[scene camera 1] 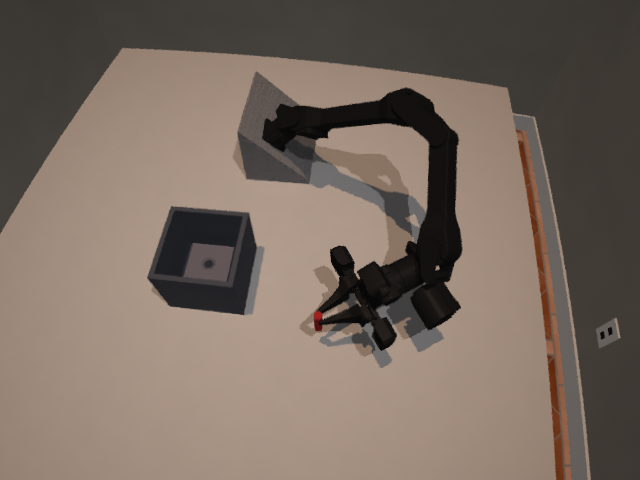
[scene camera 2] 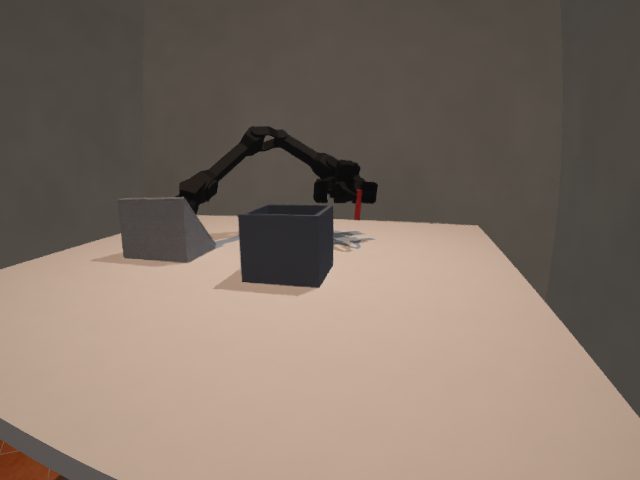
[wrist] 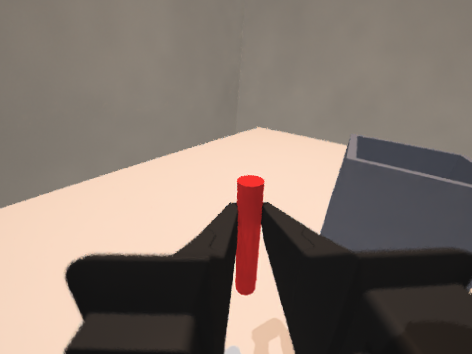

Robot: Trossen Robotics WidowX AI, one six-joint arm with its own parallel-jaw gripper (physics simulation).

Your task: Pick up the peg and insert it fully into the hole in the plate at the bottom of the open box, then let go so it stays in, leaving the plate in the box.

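A red peg is held between the fingertips, close to upright, above the table. My gripper is shut on it and points roughly sideways. In scene camera 2 the gripper is beyond the box and to its right. The dark open box stands upright on the table, apart from the peg. The pale plate lies at its bottom, and its dark round hole shows in scene camera 1. The plate is hidden in the other two views.
A grey wedge-shaped block stands on the table near the arm's base. In scene camera 1 it is above and to the right of the box. The box's raised walls surround the plate.
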